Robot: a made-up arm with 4 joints. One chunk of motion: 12 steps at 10 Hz.
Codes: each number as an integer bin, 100 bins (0 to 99) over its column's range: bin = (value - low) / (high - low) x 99, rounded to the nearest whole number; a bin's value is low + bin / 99 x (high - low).
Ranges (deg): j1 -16..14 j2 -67..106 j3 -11..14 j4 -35..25
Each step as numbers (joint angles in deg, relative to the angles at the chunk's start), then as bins.
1 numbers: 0.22 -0.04 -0.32 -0.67
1 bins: 54 38 42 57
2 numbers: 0.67 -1.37 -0.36 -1.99
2 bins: 55 38 42 54
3 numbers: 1.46 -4.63 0.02 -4.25
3 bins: 58 36 44 51
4 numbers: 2.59 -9.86 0.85 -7.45
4 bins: 61 33 47 45
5 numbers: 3.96 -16.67 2.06 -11.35
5 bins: 66 29 52 39
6 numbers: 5.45 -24.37 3.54 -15.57
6 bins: 71 24 58 32
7 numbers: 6.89 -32.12 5.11 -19.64
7 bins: 76 20 64 25
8 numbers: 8.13 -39.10 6.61 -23.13
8 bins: 80 16 70 20
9 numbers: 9.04 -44.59 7.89 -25.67
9 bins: 83 13 75 15
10 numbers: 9.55 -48.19 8.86 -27.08
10 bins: 84 11 79 13
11 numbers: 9.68 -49.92 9.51 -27.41
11 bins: 85 10 81 13
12 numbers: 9.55 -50.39 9.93 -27.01
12 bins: 84 10 83 13
